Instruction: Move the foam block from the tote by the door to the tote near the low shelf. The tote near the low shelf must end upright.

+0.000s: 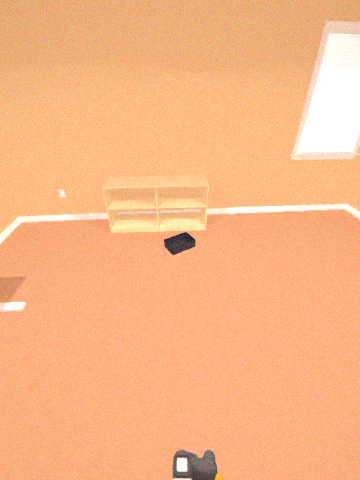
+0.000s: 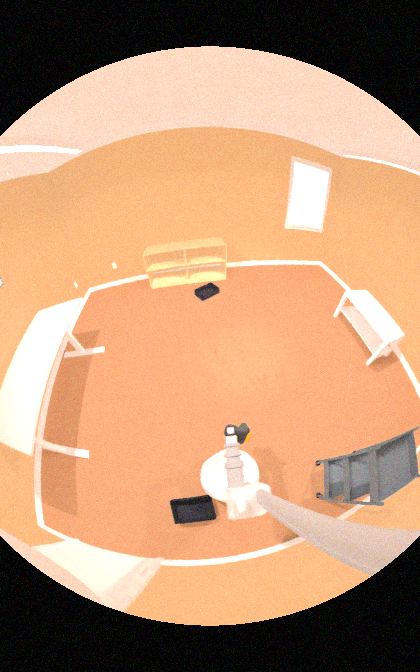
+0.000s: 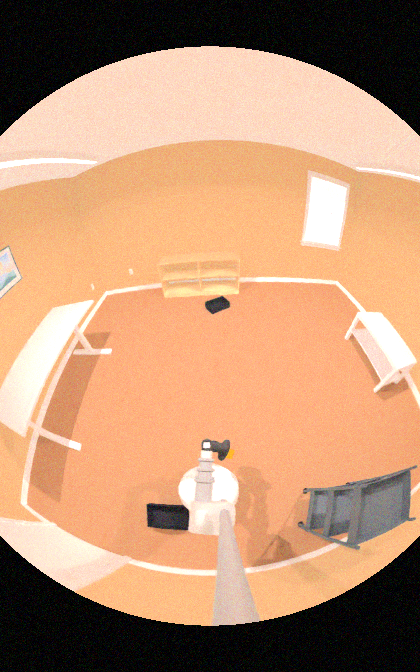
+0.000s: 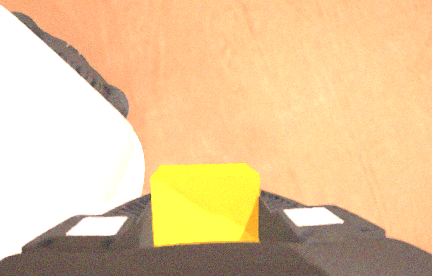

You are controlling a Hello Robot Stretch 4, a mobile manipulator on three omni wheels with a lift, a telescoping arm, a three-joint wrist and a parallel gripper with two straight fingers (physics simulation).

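Frame: origin at the robot's base, x right, y up, z back, level; metres.
Seen in the pictures: gripper, fingertip midpoint: (image 4: 205,208).
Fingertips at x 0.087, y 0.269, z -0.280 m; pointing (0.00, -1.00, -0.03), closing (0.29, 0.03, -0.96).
Note:
Offsets run from my fingertips to a thing's top centre. Level surfaces: height alone.
The yellow foam block @(dx +0.019, dy +0.022, dz +0.006 m) (image 4: 205,210) (image 1: 219,477) (image 2: 248,437) (image 3: 230,454) is held between the two fingers of my gripper (image 4: 205,208) (image 2: 243,434) (image 3: 224,449), which is shut on it, above the floor in front of my base. The black tote near the low shelf @(dx -0.114, dy -0.196, dz -1.949 m) (image 1: 184,247) (image 2: 209,296) (image 3: 220,309) stands upright on the floor, far from the gripper, just in front of the low shelf (image 1: 156,181) (image 2: 185,245) (image 3: 200,260). The black tote by the door @(dx -0.377, dy -0.196, dz +0.556 m) (image 2: 193,520) (image 3: 167,526) is on the floor beside my base and holds no block.
A long white table @(dy +0.424 m) (image 2: 35,370) (image 3: 45,365) stands along the left wall. A small white bench (image 2: 377,317) (image 3: 390,342) stands at the right wall. A grey cart (image 2: 375,475) (image 3: 354,515) is at the lower right. Part of the white door (image 2: 100,562) shows at the lower left.

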